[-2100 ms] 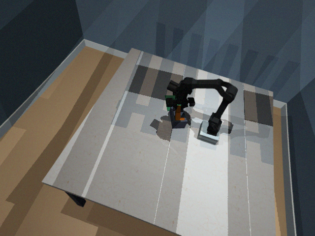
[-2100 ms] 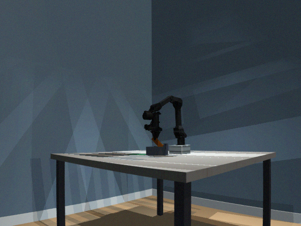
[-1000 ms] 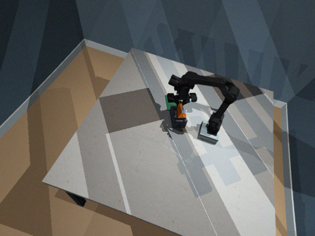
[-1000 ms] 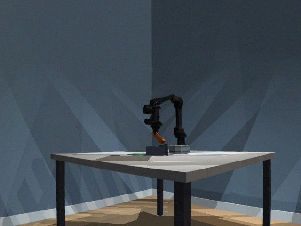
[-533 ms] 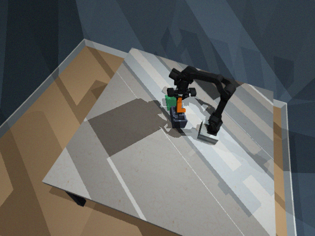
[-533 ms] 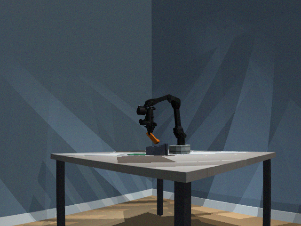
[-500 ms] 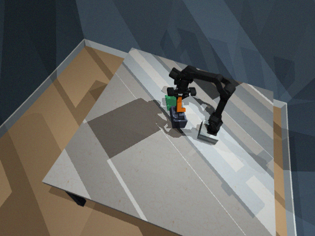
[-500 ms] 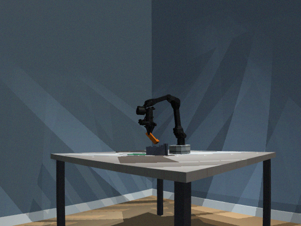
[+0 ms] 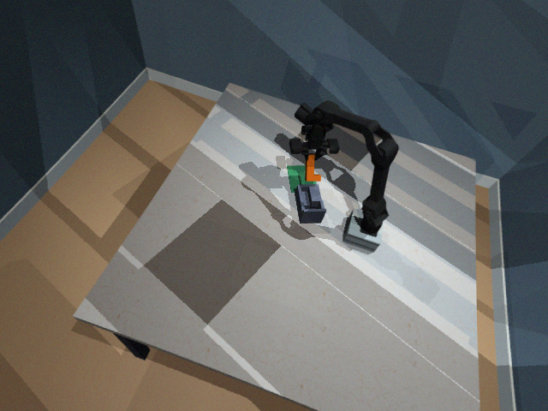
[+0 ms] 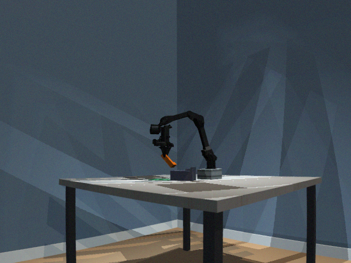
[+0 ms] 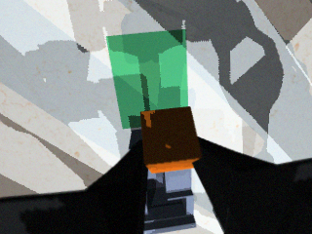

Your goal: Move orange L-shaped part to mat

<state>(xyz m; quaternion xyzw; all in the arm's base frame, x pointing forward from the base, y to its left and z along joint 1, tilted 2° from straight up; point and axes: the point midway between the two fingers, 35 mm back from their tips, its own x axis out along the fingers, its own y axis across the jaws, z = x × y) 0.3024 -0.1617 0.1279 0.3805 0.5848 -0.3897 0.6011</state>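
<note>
Right now my gripper tip is 1 cm short of the green mat, 2 cm to the left of it and 17 cm above it. From my gripper tip the other things lie so: orange L-shaped part: 3 cm behind, 2 cm to the left, 3 cm below.
</note>
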